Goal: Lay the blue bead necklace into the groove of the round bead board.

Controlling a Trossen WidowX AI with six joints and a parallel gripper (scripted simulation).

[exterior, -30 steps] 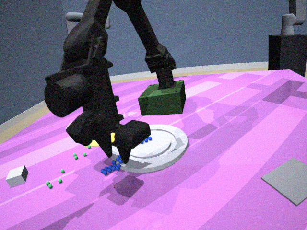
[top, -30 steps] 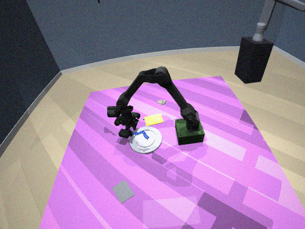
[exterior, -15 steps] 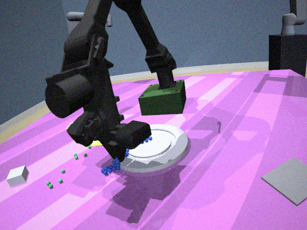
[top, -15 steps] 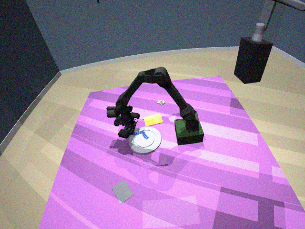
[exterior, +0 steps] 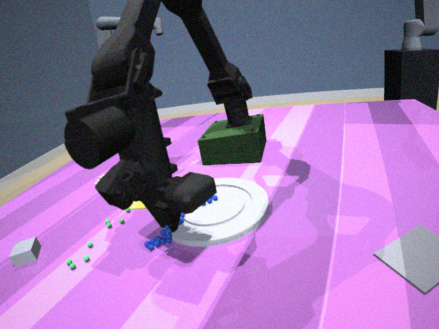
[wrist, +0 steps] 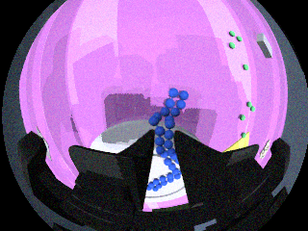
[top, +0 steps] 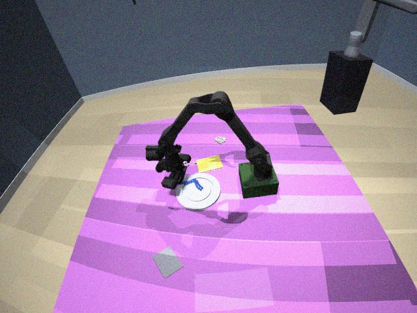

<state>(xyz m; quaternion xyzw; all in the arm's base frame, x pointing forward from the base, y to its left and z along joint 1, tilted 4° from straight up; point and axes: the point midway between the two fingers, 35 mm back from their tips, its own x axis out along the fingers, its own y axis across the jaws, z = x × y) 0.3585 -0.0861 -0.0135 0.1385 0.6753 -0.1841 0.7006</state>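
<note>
The round white bead board lies 80 mm behind my gripper tip, 60 mm to the left of it and 10 mm below it. The rest, counted from my gripper tip: yellow sheet: 140 mm behind, 100 mm to the right, 10 mm below; then grey tile: 70 mm ahead, 360 mm to the left, 10 mm below; then cube: 70 mm ahead, 270 mm to the right.
</note>
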